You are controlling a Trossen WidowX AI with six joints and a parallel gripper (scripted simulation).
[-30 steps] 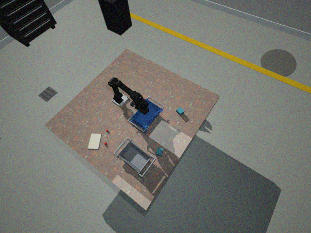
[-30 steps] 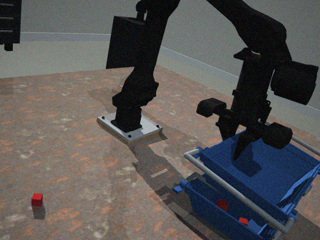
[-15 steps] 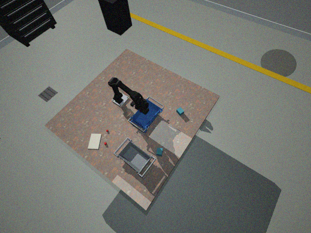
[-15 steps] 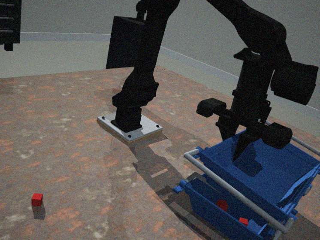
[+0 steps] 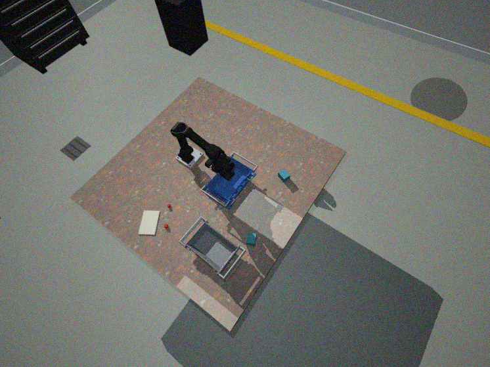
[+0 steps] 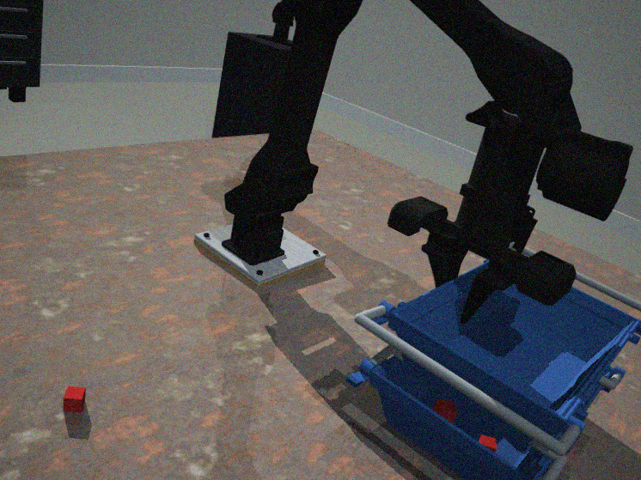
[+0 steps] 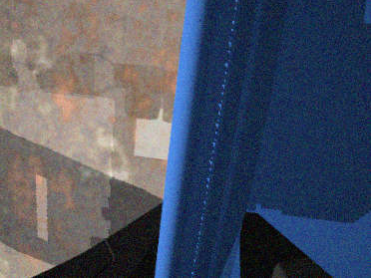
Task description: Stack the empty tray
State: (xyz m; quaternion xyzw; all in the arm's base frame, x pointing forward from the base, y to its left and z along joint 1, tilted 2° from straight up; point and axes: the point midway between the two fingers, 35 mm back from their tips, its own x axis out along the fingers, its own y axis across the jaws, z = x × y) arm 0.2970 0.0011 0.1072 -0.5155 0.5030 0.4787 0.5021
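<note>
Now: the blue tray 70 mm ahead of my gripper tip and 30 mm above it. From my gripper tip the other things lie so: white slab 200 mm behind, 470 mm to the right, 80 mm below.
</note>
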